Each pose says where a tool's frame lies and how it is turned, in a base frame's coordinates. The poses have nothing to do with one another.
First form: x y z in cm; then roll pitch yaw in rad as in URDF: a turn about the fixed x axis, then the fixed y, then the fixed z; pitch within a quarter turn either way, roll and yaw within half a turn.
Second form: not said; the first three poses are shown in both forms.
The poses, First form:
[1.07 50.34 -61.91 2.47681 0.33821 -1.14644]
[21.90 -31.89 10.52 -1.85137 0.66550 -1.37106]
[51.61 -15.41 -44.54 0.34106 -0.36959 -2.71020]
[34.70 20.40 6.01 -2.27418 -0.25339 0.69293]
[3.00 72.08 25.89 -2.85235 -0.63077 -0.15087]
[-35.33 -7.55 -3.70 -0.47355 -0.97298 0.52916]
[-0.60 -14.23 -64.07 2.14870 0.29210 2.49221]
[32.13 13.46 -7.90 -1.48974 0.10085 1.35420]
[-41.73 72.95 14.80 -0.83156 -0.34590 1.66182]
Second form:
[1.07 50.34 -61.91 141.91 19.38 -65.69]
[21.90 -31.89 10.52 -106.08 38.13 -78.56]
[51.61 -15.41 -44.54 19.54 -21.18 -155.28]
[34.70 20.40 6.01 -130.30 -14.52 39.70]
[3.00 72.08 25.89 -163.43 -36.14 -8.64]
[-35.33 -7.55 -3.70 -27.13 -55.75 30.32]
[-0.60 -14.23 -64.07 123.11 16.74 142.79]
[32.13 13.46 -7.90 -85.36 5.78 77.59]
[-41.73 72.95 14.80 -47.64 -19.82 95.22]

